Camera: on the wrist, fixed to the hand. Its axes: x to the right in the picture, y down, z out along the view.
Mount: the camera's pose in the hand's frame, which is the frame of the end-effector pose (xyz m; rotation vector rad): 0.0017 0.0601 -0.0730 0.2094 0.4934 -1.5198
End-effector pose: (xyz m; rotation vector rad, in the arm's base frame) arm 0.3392 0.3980 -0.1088 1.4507 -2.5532 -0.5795
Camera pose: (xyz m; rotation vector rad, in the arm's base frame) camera 0.3134 0.4053 -0.0181 2.9106 -0.7920 0.0071
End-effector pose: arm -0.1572 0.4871 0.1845 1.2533 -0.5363 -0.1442
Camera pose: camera -0.1331 0.5688 0.2257 1.5938 0.9393 -1.0238
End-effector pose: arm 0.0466 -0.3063 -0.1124 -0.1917 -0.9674 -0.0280
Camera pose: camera 0.1137 -0.2599 -0.1603 0.7487 -0.4233 -1.2977
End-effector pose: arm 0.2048 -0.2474 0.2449 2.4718 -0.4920 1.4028
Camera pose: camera 0.1242 -0.2745 0.2863 1.5595 1.3685 1.1529
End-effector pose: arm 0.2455 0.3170 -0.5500 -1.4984 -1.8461 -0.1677
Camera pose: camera 0.3321 0.2985 -0.5169 0.3354 -2.0503 -0.8964
